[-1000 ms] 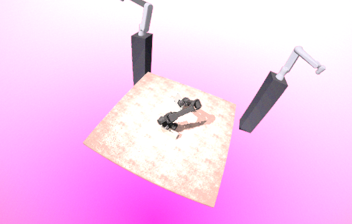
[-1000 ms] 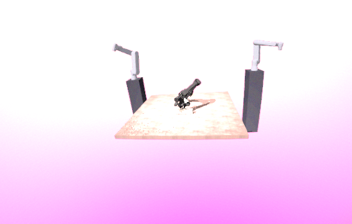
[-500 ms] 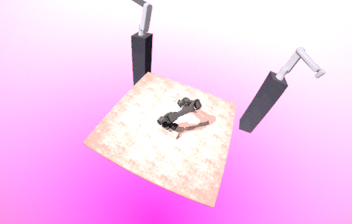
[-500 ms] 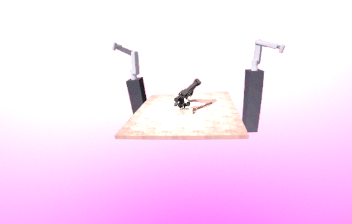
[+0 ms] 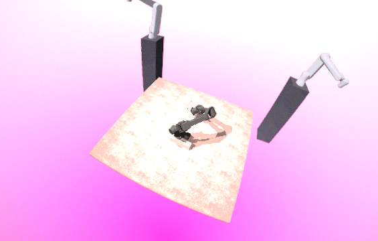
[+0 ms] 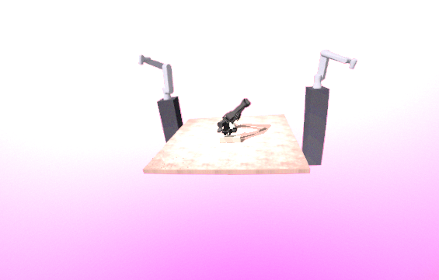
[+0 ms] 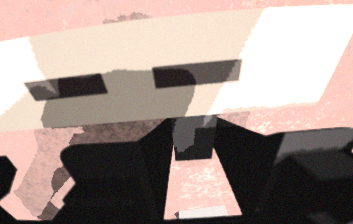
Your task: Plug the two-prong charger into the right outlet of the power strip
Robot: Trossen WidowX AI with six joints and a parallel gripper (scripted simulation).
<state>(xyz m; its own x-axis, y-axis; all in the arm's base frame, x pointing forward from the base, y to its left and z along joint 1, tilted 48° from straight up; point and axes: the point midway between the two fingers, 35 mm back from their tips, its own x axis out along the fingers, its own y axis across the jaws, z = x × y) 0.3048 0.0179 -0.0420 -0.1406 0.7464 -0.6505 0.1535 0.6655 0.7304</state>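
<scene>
Now: the grey charger 20 mm ahead of my gripper tip and 10 mm above it.
</scene>
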